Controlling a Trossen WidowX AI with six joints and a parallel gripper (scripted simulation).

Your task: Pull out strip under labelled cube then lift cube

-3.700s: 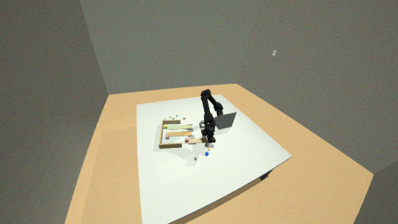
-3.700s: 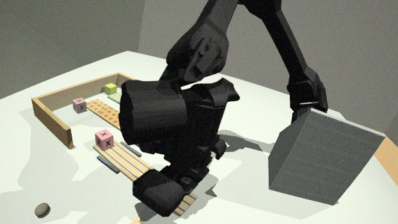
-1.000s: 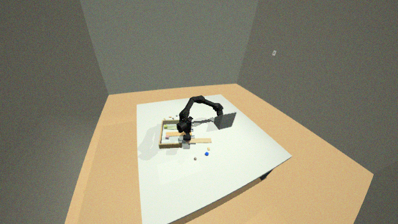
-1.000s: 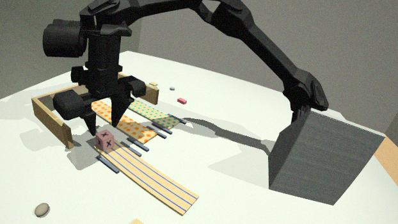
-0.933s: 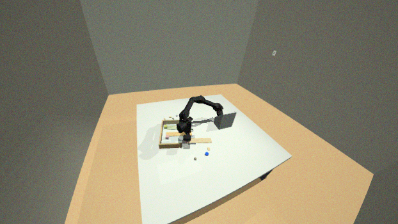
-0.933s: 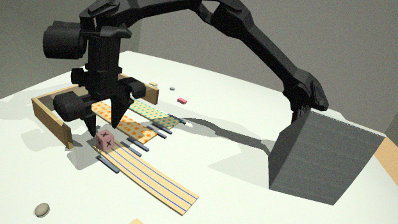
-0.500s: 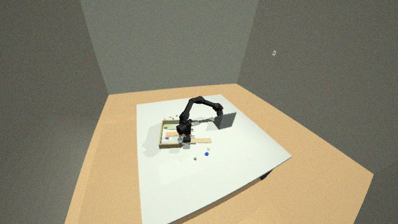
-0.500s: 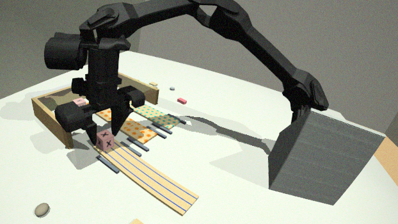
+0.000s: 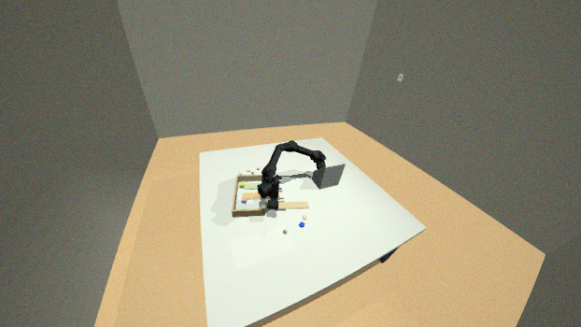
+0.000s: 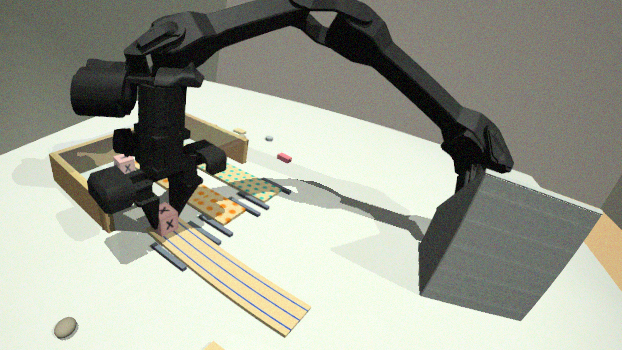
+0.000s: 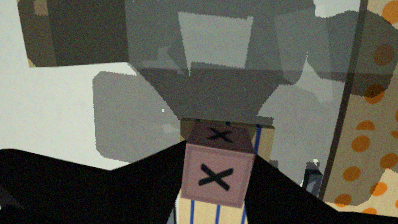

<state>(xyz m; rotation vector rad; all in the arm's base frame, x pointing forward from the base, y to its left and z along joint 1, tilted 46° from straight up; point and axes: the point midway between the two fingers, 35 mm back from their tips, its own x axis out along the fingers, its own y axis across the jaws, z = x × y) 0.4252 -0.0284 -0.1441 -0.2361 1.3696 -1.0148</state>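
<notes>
My gripper tip is 12 cm to the left of the orange dotted strip, 3 cm short of it and 1 cm above it. The rest, counted from my gripper tip: blue disc 20 cm to the left, 9 cm behind, 1 cm below; red block 31 cm to the right, 11 cm behind, 1 cm below.
</notes>
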